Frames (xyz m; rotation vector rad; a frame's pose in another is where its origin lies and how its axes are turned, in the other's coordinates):
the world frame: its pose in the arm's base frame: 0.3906 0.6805 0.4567 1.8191 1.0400 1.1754
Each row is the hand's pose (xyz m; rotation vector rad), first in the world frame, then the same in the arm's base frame.
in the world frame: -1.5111 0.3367 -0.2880 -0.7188 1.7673 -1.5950
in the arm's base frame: -0.1876 -0.7771 0.3125 -1.1171 1.7834 1.3517
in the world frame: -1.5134 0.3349 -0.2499 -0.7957 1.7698 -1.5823
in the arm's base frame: -0.1530 -0.7838 0.2979 -1.1410 1.7139 1.3659
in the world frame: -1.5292 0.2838 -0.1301 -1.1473 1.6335 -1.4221
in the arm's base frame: -0.0572 -0.7939 0.2087 -1.0647 1.3670 1.4423
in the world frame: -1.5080 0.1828 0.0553 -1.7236 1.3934 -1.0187
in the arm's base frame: 0.0974 -0.7594 0.0676 -0.9442 0.7245 1.5632
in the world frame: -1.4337 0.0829 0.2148 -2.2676 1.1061 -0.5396
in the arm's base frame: 0.2418 -0.6738 -0.0454 -0.8695 0.0396 1.5753
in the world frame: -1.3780 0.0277 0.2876 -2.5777 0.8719 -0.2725
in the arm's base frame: 0.3110 -0.6112 -0.0978 -0.8488 -0.3597 1.4807
